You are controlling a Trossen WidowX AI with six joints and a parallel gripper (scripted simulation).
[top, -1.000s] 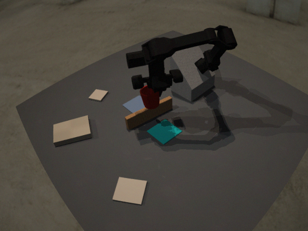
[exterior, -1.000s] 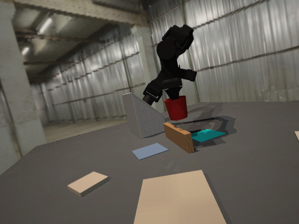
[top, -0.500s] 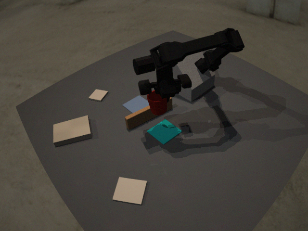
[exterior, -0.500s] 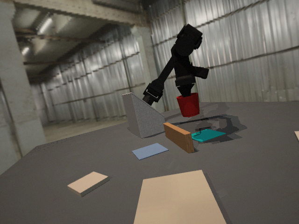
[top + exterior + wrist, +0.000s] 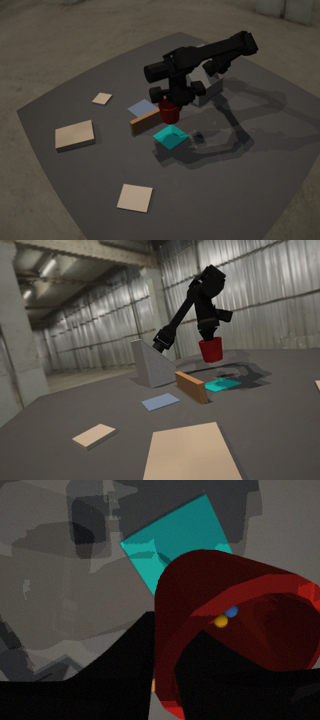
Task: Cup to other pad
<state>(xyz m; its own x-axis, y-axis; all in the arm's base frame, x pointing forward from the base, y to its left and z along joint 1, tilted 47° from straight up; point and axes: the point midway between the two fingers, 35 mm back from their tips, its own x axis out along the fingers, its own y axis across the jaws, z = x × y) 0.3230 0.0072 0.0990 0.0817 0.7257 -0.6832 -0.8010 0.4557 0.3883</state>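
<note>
The teal pad is 13 cm below my gripper tip, 3 cm ahead of it and 2 cm to the right of it. Round my gripper tip: red cup (2 cm to the right, 2 cm ahead); pale blue pad (22 cm to the right, 13 cm below, 2 cm behind); wooden bar (12 cm to the right, 10 cm below).
</note>
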